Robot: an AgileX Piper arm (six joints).
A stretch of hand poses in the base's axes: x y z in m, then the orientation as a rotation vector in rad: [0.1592, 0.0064, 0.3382, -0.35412, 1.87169, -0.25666]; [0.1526, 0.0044, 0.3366, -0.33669, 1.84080, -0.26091]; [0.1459, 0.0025, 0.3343, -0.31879, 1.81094, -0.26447]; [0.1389, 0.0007, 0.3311, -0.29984, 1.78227, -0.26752]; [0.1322, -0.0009, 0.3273, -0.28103, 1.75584, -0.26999]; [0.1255, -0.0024, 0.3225, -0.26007, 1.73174, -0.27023]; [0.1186, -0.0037, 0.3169, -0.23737, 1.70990, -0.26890]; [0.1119, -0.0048, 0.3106, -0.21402, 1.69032, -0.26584]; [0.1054, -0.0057, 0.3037, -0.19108, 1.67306, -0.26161]
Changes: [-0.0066, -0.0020, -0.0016, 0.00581, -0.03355, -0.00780]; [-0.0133, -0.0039, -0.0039, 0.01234, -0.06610, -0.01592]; [-0.0203, -0.0057, -0.0071, 0.01977, -0.09760, -0.02486]; [-0.0270, -0.0073, -0.0109, 0.02755, -0.12682, -0.03397]; [-0.0337, -0.0088, -0.0157, 0.03806, -0.15394, -0.04400]; [-0.0406, -0.0101, -0.0213, 0.05063, -0.17898, -0.05499]; [-0.0473, -0.0112, -0.0276, 0.06484, -0.20171, -0.06609]; [-0.0538, -0.0121, -0.0345, 0.07974, -0.22194, -0.07684]
